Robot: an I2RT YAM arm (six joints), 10 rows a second.
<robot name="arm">
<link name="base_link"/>
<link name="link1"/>
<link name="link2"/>
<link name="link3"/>
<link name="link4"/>
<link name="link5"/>
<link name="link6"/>
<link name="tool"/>
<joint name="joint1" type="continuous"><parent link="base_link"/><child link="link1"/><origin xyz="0.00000 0.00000 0.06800" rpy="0.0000 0.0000 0.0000"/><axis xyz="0 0 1"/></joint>
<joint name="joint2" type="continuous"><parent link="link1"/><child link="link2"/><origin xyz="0.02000 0.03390 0.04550" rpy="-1.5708 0.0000 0.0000"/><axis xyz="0 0 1"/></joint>
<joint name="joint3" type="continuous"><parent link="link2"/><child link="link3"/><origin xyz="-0.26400 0.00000 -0.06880" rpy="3.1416 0.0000 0.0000"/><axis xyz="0 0 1"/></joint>
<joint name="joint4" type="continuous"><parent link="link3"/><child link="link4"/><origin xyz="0.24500 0.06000 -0.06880" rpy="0.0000 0.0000 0.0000"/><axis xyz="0 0 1"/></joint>
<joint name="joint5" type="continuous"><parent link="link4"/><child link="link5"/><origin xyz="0.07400 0.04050 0.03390" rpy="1.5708 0.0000 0.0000"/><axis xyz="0 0 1"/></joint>
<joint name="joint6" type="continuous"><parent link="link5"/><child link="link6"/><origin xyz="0.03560 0.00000 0.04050" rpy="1.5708 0.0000 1.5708"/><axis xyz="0 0 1"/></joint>
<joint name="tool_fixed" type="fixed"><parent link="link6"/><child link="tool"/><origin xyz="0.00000 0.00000 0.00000" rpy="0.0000 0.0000 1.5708"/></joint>
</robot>
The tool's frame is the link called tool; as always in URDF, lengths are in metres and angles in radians. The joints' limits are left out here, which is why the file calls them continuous.
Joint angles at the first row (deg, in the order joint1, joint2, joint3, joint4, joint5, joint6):
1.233 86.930 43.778 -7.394 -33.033 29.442
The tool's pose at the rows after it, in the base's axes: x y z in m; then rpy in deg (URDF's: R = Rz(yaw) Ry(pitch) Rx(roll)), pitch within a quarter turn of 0, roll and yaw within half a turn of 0:
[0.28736 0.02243 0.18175 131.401 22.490 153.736]
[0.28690 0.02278 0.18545 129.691 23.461 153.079]
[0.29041 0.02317 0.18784 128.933 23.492 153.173]
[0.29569 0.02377 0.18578 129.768 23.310 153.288]
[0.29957 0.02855 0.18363 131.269 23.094 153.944]
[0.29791 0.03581 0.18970 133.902 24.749 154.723]
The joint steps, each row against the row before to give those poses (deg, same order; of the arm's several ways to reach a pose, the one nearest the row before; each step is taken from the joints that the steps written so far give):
-0.704 -2.460 -1.061 1.851 -0.715 0.616
-0.001 -0.798 -0.444 1.671 -0.701 0.790
-0.001 0.523 0.878 0.094 -0.707 0.177
0.176 1.492 1.054 -0.176 0.700 -0.174
1.051 1.235 0.968 -0.612 1.492 -0.089
1.756 -1.137 0.706 -1.847 3.512 -0.615

